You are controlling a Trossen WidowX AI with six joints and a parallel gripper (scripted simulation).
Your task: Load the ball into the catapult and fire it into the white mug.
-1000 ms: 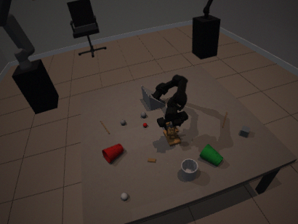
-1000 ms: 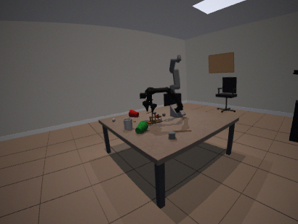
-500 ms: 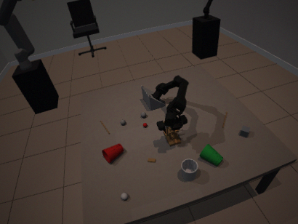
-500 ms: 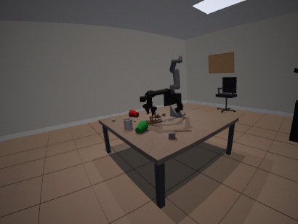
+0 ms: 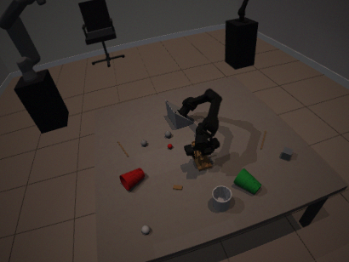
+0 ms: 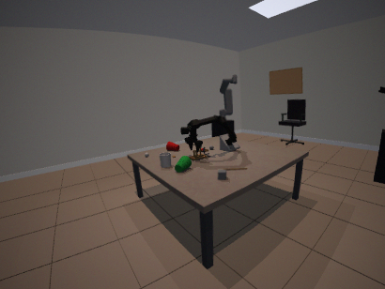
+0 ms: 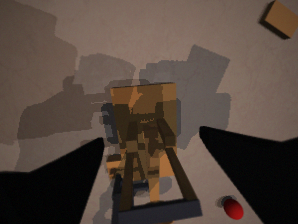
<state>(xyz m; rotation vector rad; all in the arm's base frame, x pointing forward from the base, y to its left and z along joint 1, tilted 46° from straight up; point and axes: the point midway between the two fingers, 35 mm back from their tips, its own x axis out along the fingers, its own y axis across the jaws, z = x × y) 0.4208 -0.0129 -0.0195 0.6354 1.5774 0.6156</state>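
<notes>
Right now my gripper tip is 21 cm past the red ball, 14 cm to the left of it and 5 cm above it. Round my gripper tip: wooden catapult (6 cm behind, 2 cm to the left, 2 cm below); white mug (28 cm ahead, 2 cm to the right, 4 cm below); small wood block (10 cm ahead, 19 cm to the right, 6 cm below).
</notes>
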